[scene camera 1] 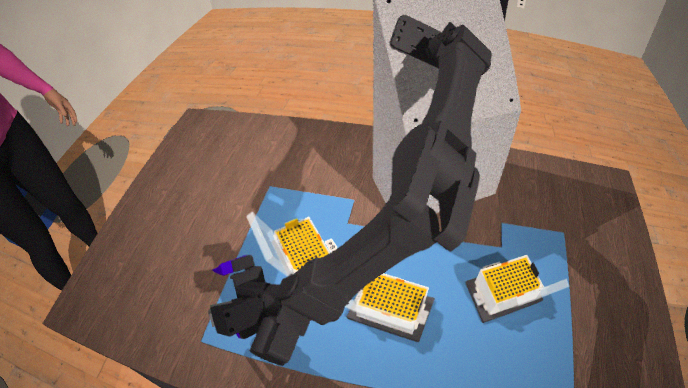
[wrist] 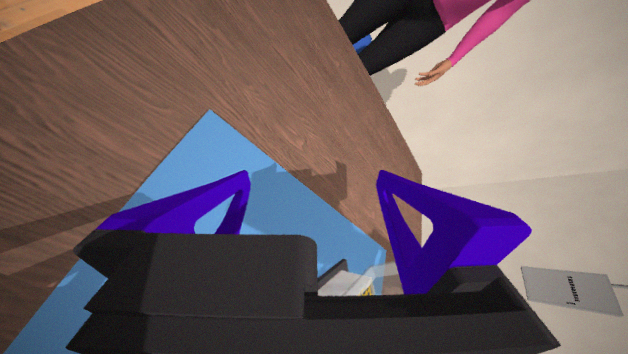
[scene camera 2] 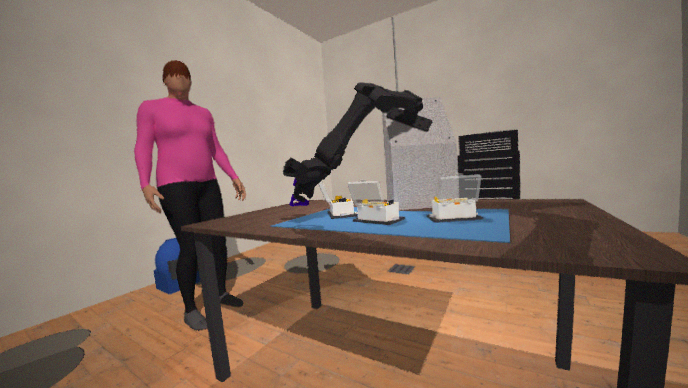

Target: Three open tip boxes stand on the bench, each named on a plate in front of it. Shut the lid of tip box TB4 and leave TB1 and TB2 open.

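Places are measured from the arm's base along level axes (x left, y back, z up), in centimetres.
Pixels of known places: gripper, fingertip midpoint: (scene camera 1: pixel 221 293) (wrist: pixel 313 177) (scene camera 2: pixel 292 195); arm's base, origin of the base link: (scene camera 1: pixel 439 50) (scene camera 2: pixel 409 119).
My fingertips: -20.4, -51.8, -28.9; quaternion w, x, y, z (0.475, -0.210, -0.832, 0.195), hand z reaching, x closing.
For each thing: its top centre in the pictures, then the offset to it from my fingertips, as dx, dy, dz. Level surfaces: height alone.
- Tip box TB4, middle of its top: (scene camera 1: pixel 307 240) (scene camera 2: pixel 343 198) +6.1, +20.8, -3.9
- middle box, middle of its top: (scene camera 1: pixel 395 290) (scene camera 2: pixel 379 201) +27.6, +18.6, -3.9
- right box, middle of its top: (scene camera 1: pixel 511 272) (scene camera 2: pixel 451 198) +48.1, +32.6, -3.9
- blue mat, its level: dz -10.5
- brown table, its level: dz -10.8
Tip box TB4 (scene camera 1: pixel 301 243) (scene camera 2: pixel 341 208) is the left box, with a yellow tip rack; part of it shows at the bottom of the wrist view (wrist: pixel 346 283). Its clear lid (scene camera 1: pixel 266 243) (scene camera 2: pixel 325 192) stands open on the left side. Its name plate (scene camera 1: pixel 330 244) is partly hidden by the arm. The middle box (scene camera 1: pixel 394 298) (scene camera 2: pixel 378 211) and right box (scene camera 1: pixel 511 281) (scene camera 2: pixel 454 209) have open lids; their names cannot be read. My gripper (scene camera 1: pixel 225 302) (scene camera 2: pixel 296 193) (wrist: pixel 313 177) is open and empty, above the table left of TB4 and toward the front.
The boxes stand on a blue mat (scene camera 1: pixel 475 350) (scene camera 2: pixel 492 227) on the brown table (scene camera 1: pixel 150 200) (scene camera 2: pixel 560 225). My arm reaches over the mat from the grey pedestal (scene camera 1: pixel 445 135) (scene camera 2: pixel 422 170), passing between TB4 and the middle box. A person (scene camera 2: pixel 182 140) stands beyond the table's left side.
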